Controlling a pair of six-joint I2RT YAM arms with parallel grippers.
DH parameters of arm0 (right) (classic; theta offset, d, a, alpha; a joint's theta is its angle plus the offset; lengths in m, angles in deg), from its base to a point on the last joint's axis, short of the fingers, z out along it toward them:
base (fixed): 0 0 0 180
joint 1: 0 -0.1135 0.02 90
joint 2: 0 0 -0.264 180
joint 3: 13.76 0 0.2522 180
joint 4: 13.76 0 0.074 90
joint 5: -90 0 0 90
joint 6: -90 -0.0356 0 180
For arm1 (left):
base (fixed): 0 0 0 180
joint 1: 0 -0.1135 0.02 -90
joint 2: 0 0 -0.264 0
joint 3: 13.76 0 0.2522 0
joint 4: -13.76 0 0.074 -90
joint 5: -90 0 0 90
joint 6: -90 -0.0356 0 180
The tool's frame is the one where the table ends.
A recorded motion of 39 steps. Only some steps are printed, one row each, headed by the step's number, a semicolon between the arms.
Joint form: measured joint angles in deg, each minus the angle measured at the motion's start. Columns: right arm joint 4, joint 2, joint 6, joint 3, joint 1, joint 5; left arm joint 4, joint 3, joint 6, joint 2, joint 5, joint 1.
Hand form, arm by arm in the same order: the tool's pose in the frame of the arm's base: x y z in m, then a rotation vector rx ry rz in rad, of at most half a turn. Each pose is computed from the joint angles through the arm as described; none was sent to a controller.
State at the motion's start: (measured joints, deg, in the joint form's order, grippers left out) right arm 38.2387 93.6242 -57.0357 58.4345 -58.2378 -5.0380; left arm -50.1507 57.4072 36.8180 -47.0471 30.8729 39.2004
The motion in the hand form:
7: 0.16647 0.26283 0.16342 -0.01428 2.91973 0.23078; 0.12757 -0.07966 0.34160 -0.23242 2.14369 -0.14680
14: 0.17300 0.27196 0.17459 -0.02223 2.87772 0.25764; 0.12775 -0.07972 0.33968 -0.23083 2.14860 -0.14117
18: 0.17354 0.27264 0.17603 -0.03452 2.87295 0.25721; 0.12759 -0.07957 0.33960 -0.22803 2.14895 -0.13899
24: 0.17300 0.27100 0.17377 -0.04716 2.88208 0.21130; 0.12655 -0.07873 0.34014 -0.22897 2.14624 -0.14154
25: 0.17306 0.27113 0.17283 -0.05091 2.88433 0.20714; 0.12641 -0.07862 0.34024 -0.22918 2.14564 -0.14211
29: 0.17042 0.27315 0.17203 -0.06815 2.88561 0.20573; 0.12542 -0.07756 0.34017 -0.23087 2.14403 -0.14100
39: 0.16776 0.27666 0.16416 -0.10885 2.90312 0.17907; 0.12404 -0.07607 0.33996 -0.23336 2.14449 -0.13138
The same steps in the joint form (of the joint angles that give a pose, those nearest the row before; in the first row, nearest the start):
7: -0.90 4.06 0.00 0.74 -0.04 -0.48; -0.02 -0.39 -0.22 0.39 0.00 -0.24
14: -0.59 4.63 0.61 3.87 -0.04 -1.70; -0.04 -0.74 -0.24 0.39 0.02 -0.26
18: -0.44 4.63 1.14 4.20 -0.04 -1.86; -0.09 -0.77 -0.40 0.44 0.04 -0.26
24: 0.96 5.05 1.62 4.33 -0.04 -2.51; -0.20 -0.76 -0.40 0.74 0.04 -0.26
25: 0.98 5.22 1.75 4.33 -0.04 -2.49; -0.20 -0.76 -0.39 0.79 0.04 -0.26
29: 0.96 5.40 1.84 4.35 -0.63 -2.51; -0.35 -0.87 -0.42 1.11 0.11 -0.33
39: 0.92 6.91 2.60 4.37 -1.33 -2.27; -0.90 -0.92 -0.42 1.44 0.46 -0.37

